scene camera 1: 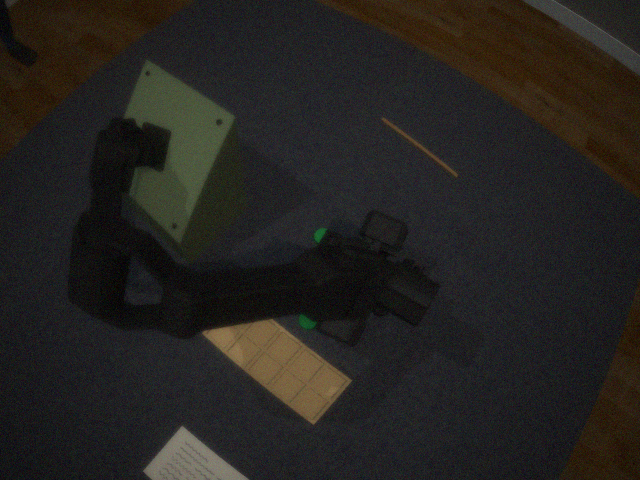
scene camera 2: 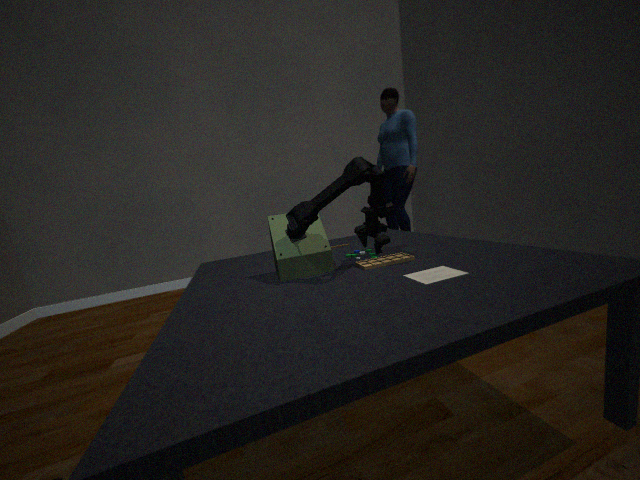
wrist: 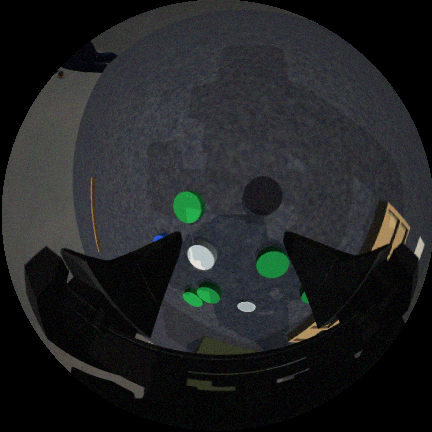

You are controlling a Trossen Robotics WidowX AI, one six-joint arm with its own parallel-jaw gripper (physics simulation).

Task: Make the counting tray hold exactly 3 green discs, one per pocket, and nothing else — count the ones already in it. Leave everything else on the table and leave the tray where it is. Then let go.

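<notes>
My gripper (scene camera 2: pixel 371 249) (wrist: pixel 234 237) is open and empty above the loose discs. In the wrist view, a green disc (wrist: pixel 272 264) lies between the fingers, nearer the right one. Another green disc (wrist: pixel 188 206) lies ahead of the left finger, two overlapping green discs (wrist: pixel 192 299) (wrist: pixel 208 295) lie lower, and one green disc (wrist: pixel 304 298) is partly behind the right finger. Scene camera 1 shows green discs (scene camera 1: pixel 321 235) (scene camera 1: pixel 307 321) beside the arm. The wooden counting tray (scene camera 1: pixel 289 384) (scene camera 2: pixel 369 266) (wrist: pixel 387 232) shows no discs in its visible pockets; the arm hides one end.
White discs (wrist: pixel 201 257) (wrist: pixel 246 306), a blue disc (wrist: pixel 160 238) and a black disc (wrist: pixel 262 195) lie around the green ones. An orange stick (scene camera 1: pixel 419 147) (wrist: pixel 93 215), a paper sheet (scene camera 1: pixel 193 457) (scene camera 2: pixel 436 274) and the arm's green block (scene camera 1: pixel 180 118) (scene camera 2: pixel 305 266) are there. A person (scene camera 2: pixel 397 136) stands behind.
</notes>
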